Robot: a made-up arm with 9 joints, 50 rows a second.
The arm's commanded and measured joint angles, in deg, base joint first. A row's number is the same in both.
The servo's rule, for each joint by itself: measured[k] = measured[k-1] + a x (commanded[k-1-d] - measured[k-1]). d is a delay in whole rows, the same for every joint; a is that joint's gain. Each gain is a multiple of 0.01, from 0.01 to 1. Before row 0 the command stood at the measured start. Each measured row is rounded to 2 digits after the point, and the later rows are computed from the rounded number. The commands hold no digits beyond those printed.
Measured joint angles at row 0:
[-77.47 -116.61 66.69 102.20 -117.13 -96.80 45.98 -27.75 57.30]
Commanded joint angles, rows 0 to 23:
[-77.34 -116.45 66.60 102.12 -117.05 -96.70 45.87 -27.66 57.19]
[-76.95 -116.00 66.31 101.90 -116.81 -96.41 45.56 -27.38 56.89]
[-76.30 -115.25 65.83 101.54 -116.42 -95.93 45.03 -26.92 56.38]
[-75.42 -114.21 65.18 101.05 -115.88 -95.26 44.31 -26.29 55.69]
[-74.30 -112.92 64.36 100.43 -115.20 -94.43 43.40 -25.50 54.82]
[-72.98 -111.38 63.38 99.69 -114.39 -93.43 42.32 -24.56 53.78]
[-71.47 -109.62 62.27 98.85 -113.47 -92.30 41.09 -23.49 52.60]
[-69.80 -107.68 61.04 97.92 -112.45 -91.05 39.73 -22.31 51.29]
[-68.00 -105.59 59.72 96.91 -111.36 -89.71 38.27 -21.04 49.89]
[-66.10 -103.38 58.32 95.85 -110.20 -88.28 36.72 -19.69 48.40]
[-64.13 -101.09 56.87 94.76 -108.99 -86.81 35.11 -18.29 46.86]
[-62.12 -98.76 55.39 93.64 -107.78 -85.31 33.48 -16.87 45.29]
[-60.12 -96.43 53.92 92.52 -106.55 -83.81 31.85 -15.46 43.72]
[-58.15 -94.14 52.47 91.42 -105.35 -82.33 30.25 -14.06 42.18]
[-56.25 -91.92 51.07 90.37 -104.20 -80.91 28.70 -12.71 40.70]
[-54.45 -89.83 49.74 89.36 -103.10 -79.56 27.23 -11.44 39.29]
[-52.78 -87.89 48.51 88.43 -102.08 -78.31 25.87 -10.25 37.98]
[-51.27 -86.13 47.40 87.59 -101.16 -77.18 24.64 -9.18 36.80]
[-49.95 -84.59 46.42 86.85 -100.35 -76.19 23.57 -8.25 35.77]
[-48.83 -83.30 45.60 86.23 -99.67 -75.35 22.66 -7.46 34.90]
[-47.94 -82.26 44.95 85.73 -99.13 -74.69 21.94 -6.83 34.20]
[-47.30 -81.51 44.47 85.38 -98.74 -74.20 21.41 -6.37 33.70]
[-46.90 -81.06 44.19 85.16 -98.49 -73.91 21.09 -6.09 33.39]
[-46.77 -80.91 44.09 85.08 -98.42 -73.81 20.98 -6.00 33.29]
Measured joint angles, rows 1 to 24:
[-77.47 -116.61 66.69 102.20 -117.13 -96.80 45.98 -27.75 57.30]
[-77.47 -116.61 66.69 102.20 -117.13 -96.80 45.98 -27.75 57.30]
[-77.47 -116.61 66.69 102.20 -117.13 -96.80 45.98 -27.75 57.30]
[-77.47 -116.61 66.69 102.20 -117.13 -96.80 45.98 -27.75 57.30]
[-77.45 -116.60 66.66 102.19 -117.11 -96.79 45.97 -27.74 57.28]
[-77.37 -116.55 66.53 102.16 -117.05 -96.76 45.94 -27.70 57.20]
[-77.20 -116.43 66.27 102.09 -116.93 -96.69 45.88 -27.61 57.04]
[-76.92 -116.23 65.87 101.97 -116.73 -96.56 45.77 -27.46 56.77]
[-76.50 -115.93 65.31 101.79 -116.44 -96.37 45.60 -27.24 56.38]
[-75.94 -115.52 64.60 101.54 -116.05 -96.11 45.37 -26.95 55.86]
[-75.22 -114.99 63.74 101.22 -115.56 -95.77 45.07 -26.57 55.21]
[-74.35 -114.33 62.74 100.82 -114.97 -95.35 44.70 -26.10 54.43]
[-73.33 -113.54 61.62 100.35 -114.28 -94.84 44.25 -25.54 53.52]
[-72.17 -112.63 60.40 99.81 -113.50 -94.25 43.72 -24.90 52.50]
[-70.88 -111.59 59.09 99.20 -112.64 -93.58 43.12 -24.17 51.37]
[-69.48 -110.44 57.72 98.53 -111.72 -92.84 42.45 -23.37 50.15]
[-67.98 -109.18 56.31 97.81 -110.74 -92.03 41.71 -22.50 48.86]
[-66.41 -107.83 54.89 97.04 -109.72 -91.16 40.91 -21.57 47.52]
[-64.78 -106.40 53.48 96.24 -108.67 -90.24 40.06 -20.60 46.16]
[-63.13 -104.91 52.10 95.41 -107.61 -89.28 39.16 -19.59 44.79]
[-61.47 -103.38 50.77 94.57 -106.56 -88.29 38.23 -18.56 43.43]
[-59.84 -101.83 49.52 93.73 -105.53 -87.29 37.28 -17.53 42.10]
[-58.26 -100.28 48.37 92.90 -104.55 -86.29 36.32 -16.51 40.83]
[-56.75 -98.75 47.35 92.10 -103.62 -85.31 35.36 -15.51 39.64]
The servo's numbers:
d 4
a 0.16 0.09 0.37 0.12 0.19 0.09 0.07 0.11 0.20

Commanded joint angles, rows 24 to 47:
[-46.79 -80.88 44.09 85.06 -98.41 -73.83 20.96 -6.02 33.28]
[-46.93 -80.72 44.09 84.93 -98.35 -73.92 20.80 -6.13 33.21]
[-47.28 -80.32 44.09 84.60 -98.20 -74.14 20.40 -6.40 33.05]
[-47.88 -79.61 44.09 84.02 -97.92 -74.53 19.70 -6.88 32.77]
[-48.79 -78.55 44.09 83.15 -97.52 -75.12 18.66 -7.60 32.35]
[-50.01 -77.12 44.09 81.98 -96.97 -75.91 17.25 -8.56 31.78]
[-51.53 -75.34 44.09 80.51 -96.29 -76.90 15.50 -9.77 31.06]
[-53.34 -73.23 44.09 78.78 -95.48 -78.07 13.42 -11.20 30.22]
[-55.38 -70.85 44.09 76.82 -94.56 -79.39 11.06 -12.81 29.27]
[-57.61 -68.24 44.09 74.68 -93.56 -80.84 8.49 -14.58 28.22]
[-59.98 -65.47 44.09 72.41 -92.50 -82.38 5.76 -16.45 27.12]
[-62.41 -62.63 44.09 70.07 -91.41 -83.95 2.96 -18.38 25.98]
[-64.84 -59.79 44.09 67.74 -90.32 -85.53 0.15 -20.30 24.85]
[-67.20 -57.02 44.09 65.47 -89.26 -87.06 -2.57 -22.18 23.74]
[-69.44 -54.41 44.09 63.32 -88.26 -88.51 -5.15 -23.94 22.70]
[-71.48 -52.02 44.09 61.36 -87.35 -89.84 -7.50 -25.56 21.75]
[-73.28 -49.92 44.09 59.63 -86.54 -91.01 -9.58 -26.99 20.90]
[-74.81 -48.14 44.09 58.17 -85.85 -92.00 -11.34 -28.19 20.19]
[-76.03 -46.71 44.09 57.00 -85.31 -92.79 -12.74 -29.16 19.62]
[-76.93 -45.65 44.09 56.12 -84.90 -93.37 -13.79 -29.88 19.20]
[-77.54 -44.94 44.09 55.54 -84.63 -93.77 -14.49 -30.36 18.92]
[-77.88 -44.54 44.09 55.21 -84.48 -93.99 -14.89 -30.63 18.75]
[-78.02 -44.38 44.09 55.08 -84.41 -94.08 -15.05 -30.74 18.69]
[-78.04 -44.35 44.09 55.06 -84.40 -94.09 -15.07 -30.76 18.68]
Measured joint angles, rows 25 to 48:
[-55.34 -97.27 46.46 91.34 -102.77 -84.35 34.42 -14.56 38.55]
[-54.05 -95.85 45.72 90.62 -102.00 -83.44 33.51 -13.66 37.58]
[-52.91 -94.52 45.15 89.96 -101.33 -82.58 32.64 -12.83 36.74]
[-51.93 -93.30 44.76 89.37 -100.78 -81.79 31.82 -12.08 36.05]
[-51.11 -92.18 44.51 88.85 -100.33 -81.07 31.06 -11.41 35.50]
[-50.44 -91.15 44.35 88.38 -99.95 -80.43 30.34 -10.83 35.04]
[-49.93 -90.18 44.25 87.93 -99.62 -79.86 29.64 -10.34 34.64]
[-49.60 -89.23 44.19 87.46 -99.30 -79.38 28.94 -9.96 34.27]
[-49.47 -88.27 44.15 86.94 -98.96 -79.00 28.22 -9.70 33.89]
[-49.56 -87.27 44.13 86.34 -98.58 -78.72 27.45 -9.57 33.47]
[-49.88 -86.20 44.12 85.64 -98.14 -78.56 26.61 -9.59 32.99]
[-50.43 -85.03 44.11 84.82 -97.63 -78.52 25.69 -9.77 32.44]
[-51.22 -83.75 44.10 83.86 -97.05 -78.60 24.67 -10.10 31.81]
[-52.24 -82.35 44.10 82.76 -96.39 -78.80 23.54 -10.59 31.09]
[-53.48 -80.83 44.10 81.52 -95.65 -79.12 22.30 -11.23 30.30]
[-54.91 -79.19 44.10 80.15 -94.84 -79.55 20.95 -12.02 29.44]
[-56.50 -77.44 44.10 78.66 -93.98 -80.09 19.49 -12.93 28.52]
[-58.21 -75.60 44.10 77.08 -93.08 -80.72 17.95 -13.95 27.56]
[-60.01 -73.69 44.10 75.43 -92.16 -81.42 16.33 -15.05 26.59]
[-61.85 -71.74 44.10 73.74 -91.25 -82.18 14.66 -16.21 25.62]
[-63.68 -69.78 44.10 72.05 -90.36 -82.97 12.96 -17.40 24.68]
[-65.46 -67.83 44.10 70.38 -89.50 -83.78 11.26 -18.59 23.78]
[-67.15 -65.93 44.10 68.77 -88.70 -84.59 9.58 -19.75 22.95]
[-68.71 -64.10 44.10 67.25 -87.98 -85.38 7.94 -20.86 22.20]

